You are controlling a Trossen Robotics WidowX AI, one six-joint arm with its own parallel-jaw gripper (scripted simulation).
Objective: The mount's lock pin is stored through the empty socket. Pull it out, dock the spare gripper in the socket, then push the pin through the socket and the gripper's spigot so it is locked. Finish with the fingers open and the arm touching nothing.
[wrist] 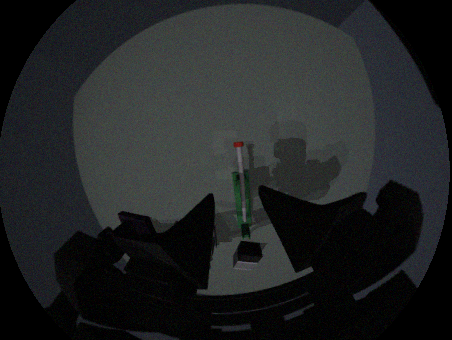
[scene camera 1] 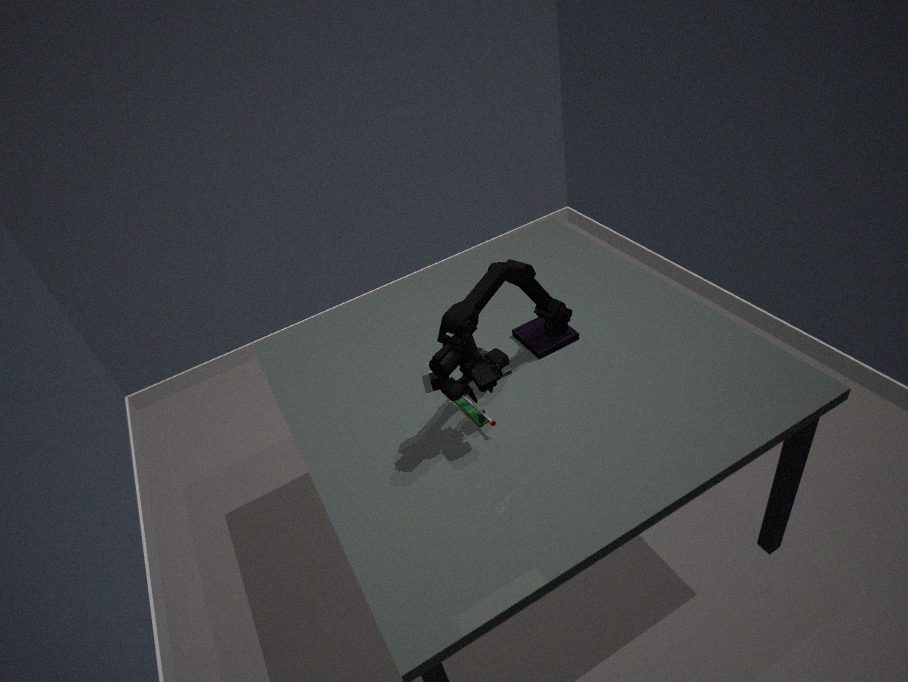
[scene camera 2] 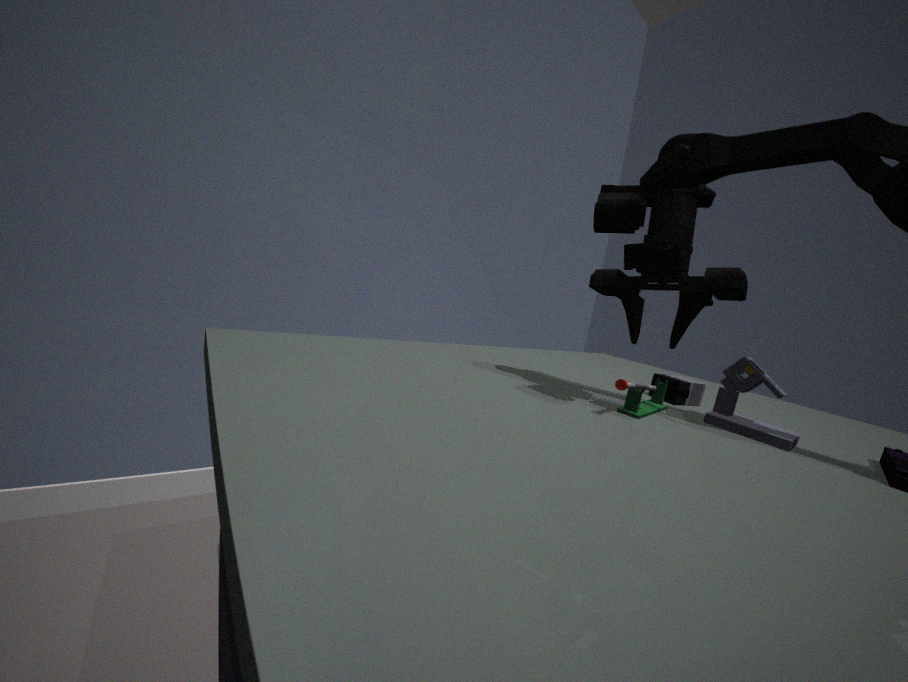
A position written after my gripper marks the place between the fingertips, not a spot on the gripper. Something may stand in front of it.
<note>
In view: my gripper [scene camera 2: 652,346], a spare gripper [scene camera 2: 680,391] and a green stand [scene camera 2: 633,407].
My gripper shows as well in the wrist view [wrist: 236,193] and in scene camera 1 [scene camera 1: 483,397].
</note>
